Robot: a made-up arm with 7 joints. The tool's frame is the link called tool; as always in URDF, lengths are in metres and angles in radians.
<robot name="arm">
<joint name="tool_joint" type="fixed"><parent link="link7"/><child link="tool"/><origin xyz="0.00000 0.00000 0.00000"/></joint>
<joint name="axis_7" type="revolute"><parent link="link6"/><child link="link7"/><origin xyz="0.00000 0.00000 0.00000"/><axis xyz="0 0 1"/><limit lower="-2.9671" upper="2.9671"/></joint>
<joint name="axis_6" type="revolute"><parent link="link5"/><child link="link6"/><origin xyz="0.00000 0.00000 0.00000"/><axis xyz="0 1 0"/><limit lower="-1.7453" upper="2.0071"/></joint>
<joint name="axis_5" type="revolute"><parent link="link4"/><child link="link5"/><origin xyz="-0.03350 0.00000 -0.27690"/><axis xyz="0 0 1"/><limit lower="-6.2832" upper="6.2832"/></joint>
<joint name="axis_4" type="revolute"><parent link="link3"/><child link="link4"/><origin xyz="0.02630 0.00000 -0.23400"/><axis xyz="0 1 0"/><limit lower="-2.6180" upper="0.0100"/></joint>
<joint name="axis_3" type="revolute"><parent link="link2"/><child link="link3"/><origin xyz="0.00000 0.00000 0.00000"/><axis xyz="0 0 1"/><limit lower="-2.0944" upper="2.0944"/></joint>
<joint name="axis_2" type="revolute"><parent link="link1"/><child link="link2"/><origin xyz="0.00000 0.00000 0.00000"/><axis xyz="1 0 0"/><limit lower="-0.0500" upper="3.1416"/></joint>
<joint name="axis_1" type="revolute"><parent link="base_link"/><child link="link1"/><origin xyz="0.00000 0.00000 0.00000"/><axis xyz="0 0.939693 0.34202"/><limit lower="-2.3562" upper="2.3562"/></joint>
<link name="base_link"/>
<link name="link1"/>
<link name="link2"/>
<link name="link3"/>
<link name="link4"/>
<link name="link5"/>
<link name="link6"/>
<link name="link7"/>
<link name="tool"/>
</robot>
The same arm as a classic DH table. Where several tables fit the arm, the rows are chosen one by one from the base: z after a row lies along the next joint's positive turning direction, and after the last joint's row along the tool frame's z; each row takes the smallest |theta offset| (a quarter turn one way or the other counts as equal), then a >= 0, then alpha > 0; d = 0 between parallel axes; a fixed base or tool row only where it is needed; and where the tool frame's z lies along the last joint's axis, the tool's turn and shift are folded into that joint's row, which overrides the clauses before.
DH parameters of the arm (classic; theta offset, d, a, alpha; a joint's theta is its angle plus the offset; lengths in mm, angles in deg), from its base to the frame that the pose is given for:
base (fixed): 0 0 0 -70
axis_1: 90 0 0 90
axis_2: 70 0 0 -90
axis_3: -90 -234 26.3 -90
axis_4: 0 0 -33.5 90
axis_5: 0 -276.9 0 -90
axis_6: 0 0 0 90
axis_7: 0 0 0 0
Joint limits (deg, base to tool): -135..135 -2.86..180 -120..120 -150..0.57 -360..360 -100..115 -170..170

